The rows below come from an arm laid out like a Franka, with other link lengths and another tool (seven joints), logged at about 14 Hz.
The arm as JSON. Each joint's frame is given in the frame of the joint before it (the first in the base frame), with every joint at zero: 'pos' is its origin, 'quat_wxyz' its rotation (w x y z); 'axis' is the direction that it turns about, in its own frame. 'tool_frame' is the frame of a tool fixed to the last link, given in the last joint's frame.
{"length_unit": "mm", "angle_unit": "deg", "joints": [
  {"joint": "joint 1", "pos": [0.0, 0.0, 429.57], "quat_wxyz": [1.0, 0.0, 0.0, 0.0], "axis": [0.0, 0.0, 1.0]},
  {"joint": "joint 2", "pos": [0.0, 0.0, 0.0], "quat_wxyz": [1.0, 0.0, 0.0, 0.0], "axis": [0.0, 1.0, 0.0]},
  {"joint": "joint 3", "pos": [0.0, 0.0, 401.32], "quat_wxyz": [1.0, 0.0, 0.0, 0.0], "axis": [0.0, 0.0, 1.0]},
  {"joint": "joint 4", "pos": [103.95, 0.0, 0.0], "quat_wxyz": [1.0, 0.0, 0.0, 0.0], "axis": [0.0, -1.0, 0.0]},
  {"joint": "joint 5", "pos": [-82.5, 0.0, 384.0], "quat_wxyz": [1.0, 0.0, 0.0, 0.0], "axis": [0.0, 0.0, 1.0]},
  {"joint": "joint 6", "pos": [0.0, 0.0, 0.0], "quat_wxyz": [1.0, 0.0, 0.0, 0.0], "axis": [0.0, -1.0, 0.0]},
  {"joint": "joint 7", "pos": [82.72, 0.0, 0.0], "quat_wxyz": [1.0, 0.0, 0.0, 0.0], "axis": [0.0, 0.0, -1.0]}
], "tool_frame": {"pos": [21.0, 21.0, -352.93], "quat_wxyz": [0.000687, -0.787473, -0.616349, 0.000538]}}
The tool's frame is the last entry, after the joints.
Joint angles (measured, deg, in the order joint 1, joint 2, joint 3, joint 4, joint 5, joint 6, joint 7), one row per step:
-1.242, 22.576, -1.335, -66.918, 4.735, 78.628, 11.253
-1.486, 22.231, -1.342, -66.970, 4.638, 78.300, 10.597
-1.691, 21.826, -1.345, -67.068, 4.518, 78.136, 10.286
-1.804, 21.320, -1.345, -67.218, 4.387, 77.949, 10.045
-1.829, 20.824, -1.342, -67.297, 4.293, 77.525, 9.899
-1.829, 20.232, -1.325, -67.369, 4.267, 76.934, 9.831
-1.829, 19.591, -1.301, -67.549, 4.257, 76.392, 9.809
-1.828, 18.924, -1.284, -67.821, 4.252, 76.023, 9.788
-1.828, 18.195, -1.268, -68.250, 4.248, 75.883, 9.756
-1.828, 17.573, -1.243, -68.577, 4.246, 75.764, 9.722
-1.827, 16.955, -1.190, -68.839, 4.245, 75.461, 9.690
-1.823, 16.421, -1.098, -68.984, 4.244, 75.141, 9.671
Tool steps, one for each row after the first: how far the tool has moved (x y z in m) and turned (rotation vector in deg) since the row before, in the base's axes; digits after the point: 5 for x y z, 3 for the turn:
-0.00280, -0.00314, 0.00342, 0.031, -0.014, 0.414
-0.00199, -0.00297, 0.00383, -0.062, -0.162, 0.106
-0.00254, -0.00193, 0.00458, -0.085, -0.181, 0.132
-0.00372, -0.00060, 0.00481, -0.056, 0.000, 0.146
-0.00488, 0.00030, 0.00586, 0.007, 0.065, 0.120
-0.00517, 0.00045, 0.00563, 0.018, 0.078, 0.078
-0.00457, 0.00038, 0.00532, 0.016, -0.029, 0.060
-0.00396, 0.00032, 0.00498, 0.013, -0.163, 0.053
-0.00325, 0.00039, 0.00450, 0.015, -0.179, 0.063
-0.00417, 0.00074, 0.00476, 0.029, -0.057, 0.102
-0.00366, 0.00114, 0.00463, 0.034, -0.072, 0.132

